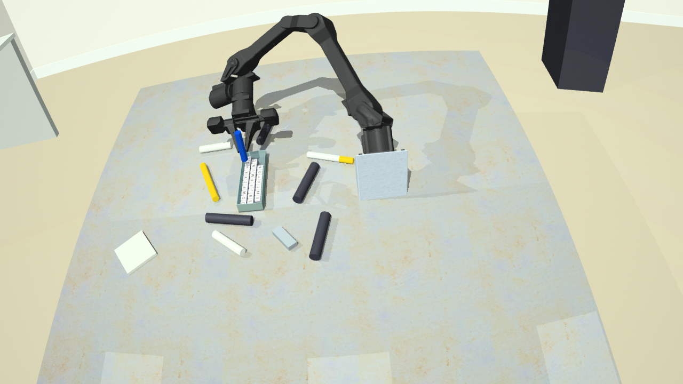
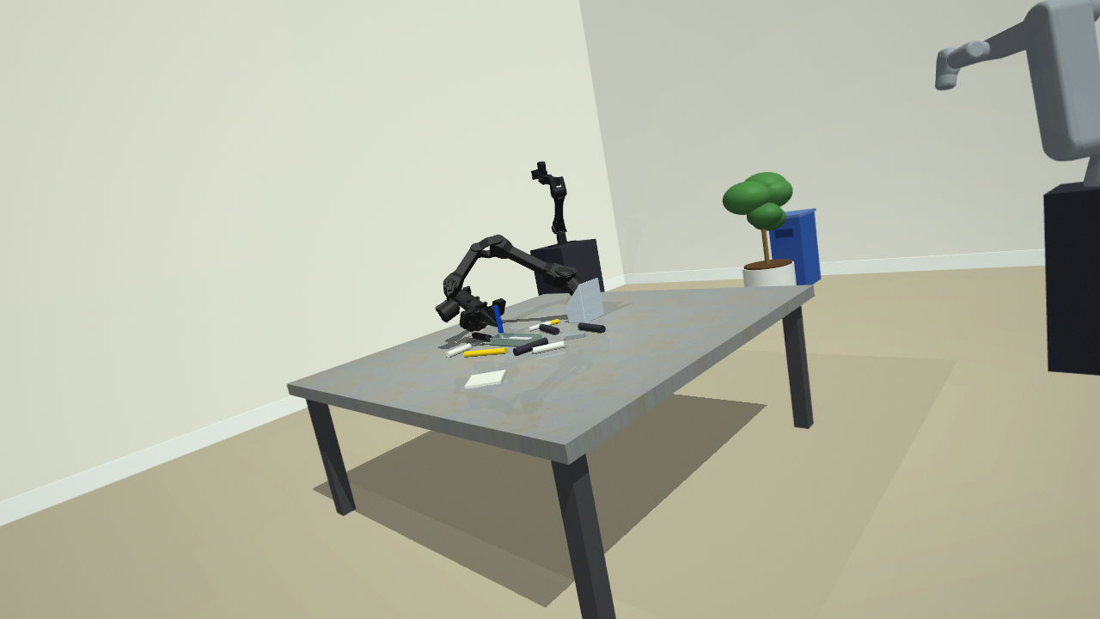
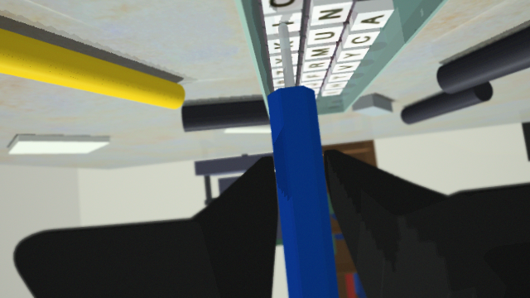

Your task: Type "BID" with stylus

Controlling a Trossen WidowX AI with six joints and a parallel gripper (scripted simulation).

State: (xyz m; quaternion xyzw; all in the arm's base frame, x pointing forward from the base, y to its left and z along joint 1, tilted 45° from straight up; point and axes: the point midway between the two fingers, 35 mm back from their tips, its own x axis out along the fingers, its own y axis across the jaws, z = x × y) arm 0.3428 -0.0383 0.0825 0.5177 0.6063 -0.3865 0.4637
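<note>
Right now the green keyboard tray is 50 mm below my gripper tip, 40 mm to the left of it and 20 mm behind it. Round my gripper tip: grey stylus tip: 50 mm below; then yellow cylinder: 100 mm ahead, 60 mm below, 40 mm to the left; then blue stylus: 10 mm below.
</note>
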